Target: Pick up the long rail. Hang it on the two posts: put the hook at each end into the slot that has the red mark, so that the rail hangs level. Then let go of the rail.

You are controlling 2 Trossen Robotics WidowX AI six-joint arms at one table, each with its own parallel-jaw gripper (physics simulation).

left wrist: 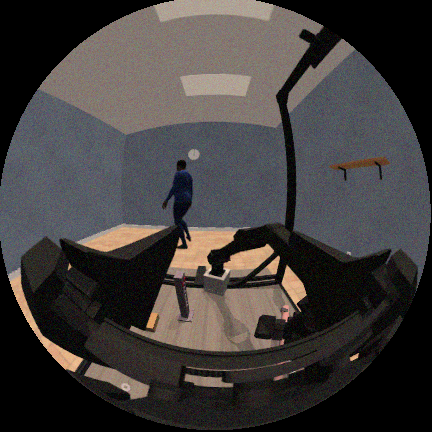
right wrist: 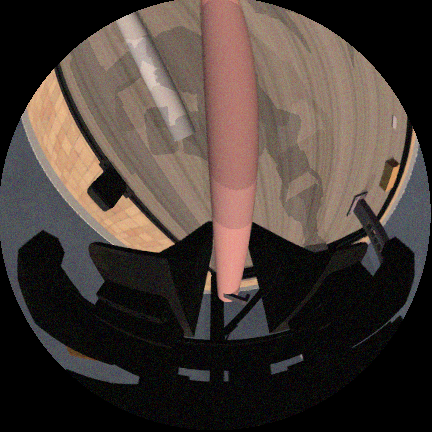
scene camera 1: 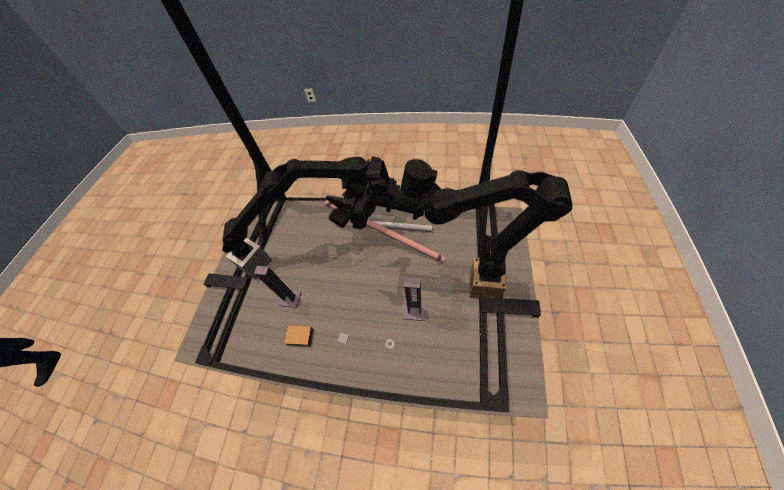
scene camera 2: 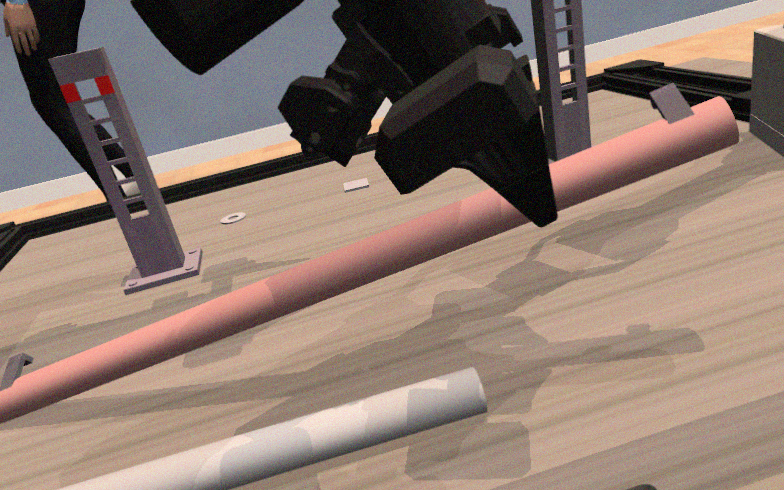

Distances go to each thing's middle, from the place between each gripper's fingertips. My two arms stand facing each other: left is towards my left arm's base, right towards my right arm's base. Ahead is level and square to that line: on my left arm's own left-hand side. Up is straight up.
Now: the white rod [scene camera 2: 303,441] 420 mm below my left hand, 200 mm behind it and 100 mm to the left of it.
The white rod lies 20 mm behind my right hand, 190 mm to the left of it and 80 mm below it.
